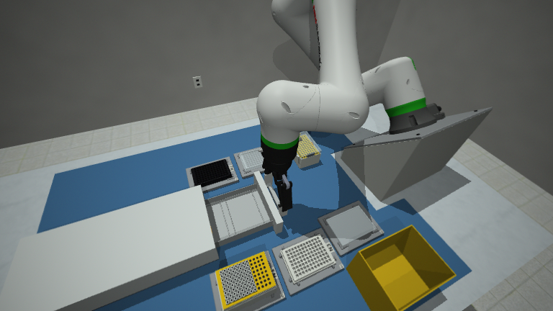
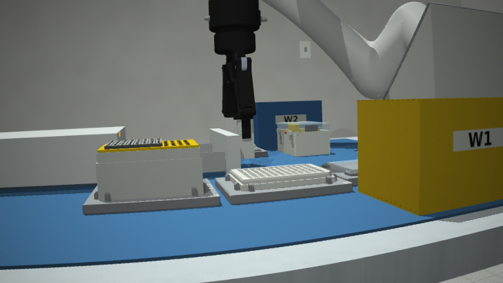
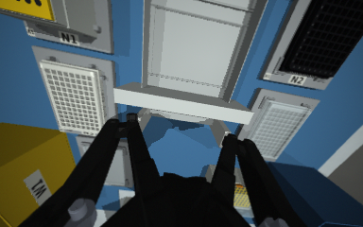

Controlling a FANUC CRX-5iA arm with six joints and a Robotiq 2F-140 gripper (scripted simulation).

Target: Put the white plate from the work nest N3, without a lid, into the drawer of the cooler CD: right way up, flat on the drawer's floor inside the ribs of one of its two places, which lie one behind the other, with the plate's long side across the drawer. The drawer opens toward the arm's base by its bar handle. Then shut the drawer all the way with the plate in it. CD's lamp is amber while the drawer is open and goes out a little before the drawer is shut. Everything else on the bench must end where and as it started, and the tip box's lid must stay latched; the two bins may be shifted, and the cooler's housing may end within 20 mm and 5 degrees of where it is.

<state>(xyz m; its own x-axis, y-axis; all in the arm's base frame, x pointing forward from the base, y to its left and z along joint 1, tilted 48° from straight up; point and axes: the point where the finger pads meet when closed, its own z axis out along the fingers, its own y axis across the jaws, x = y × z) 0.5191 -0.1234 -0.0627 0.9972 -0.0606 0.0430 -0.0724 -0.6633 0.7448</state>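
The white plate is 190 mm to the left of my hand and 30 mm below it. From my hand the other things lie so: clear plate (190 mm to the right, 30 mm below, 30 mm behind); then yellow tip box (170 mm to the left, 170 mm ahead, 10 mm above); then drawer (140 mm ahead, 20 mm below, 10 mm to the right).
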